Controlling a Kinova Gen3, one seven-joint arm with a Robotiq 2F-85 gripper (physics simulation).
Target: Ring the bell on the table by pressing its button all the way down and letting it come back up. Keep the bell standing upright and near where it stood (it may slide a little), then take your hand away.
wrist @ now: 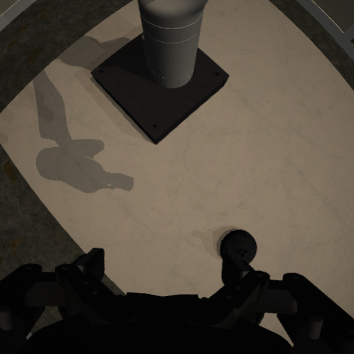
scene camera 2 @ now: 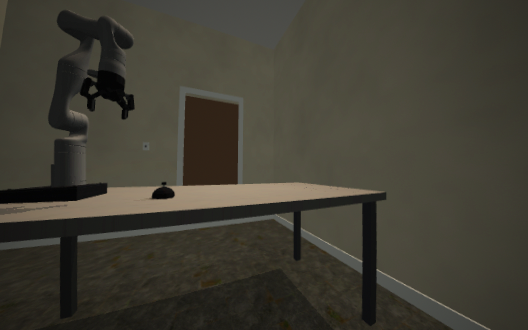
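Where they show: gripper, between the fingertips: (wrist: 162, 264) (scene camera 2: 108, 115); arm's base, origin of its link: (wrist: 171, 68) (scene camera 2: 70, 185).
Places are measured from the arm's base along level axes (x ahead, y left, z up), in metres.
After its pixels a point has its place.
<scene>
A small dark dome-shaped bell (scene camera 2: 163, 193) @(x 0.378, y -0.216, z -0.026 m) (wrist: 236, 242) @(x 0.350, y -0.172, z -0.010 m) stands upright on the pale table (scene camera 2: 240, 195) @(x 0.694, y -0.253, z -0.048 m) (wrist: 200, 190) @(x 0.224, y -0.142, z -0.048 m), with its button on top. My gripper (scene camera 2: 108, 113) @(x 0.199, y -0.226, z 0.266 m) (wrist: 162, 264) @(x 0.199, y -0.226, z 0.266 m) is open and empty, fingers pointing down. In the scene view it is high above the table and to the left of the bell. In the wrist view the right fingertip overlaps the lower part of the bell and hides some of it; the bell lies beyond that finger, well below it.
The robot's grey base column (scene camera 2: 70, 162) @(x 0.015, y -0.040, z 0.099 m) (wrist: 172, 55) @(x 0.028, y -0.030, z 0.111 m) stands on a dark square plate (scene camera 2: 90, 191) @(x 0.089, y -0.056, z -0.023 m) (wrist: 150, 107) @(x 0.031, y -0.094, z 0.003 m) on the table, left of the bell in the scene view. The arm's shadow falls on the table. A brown door (scene camera 2: 211, 142) is in the wall behind.
</scene>
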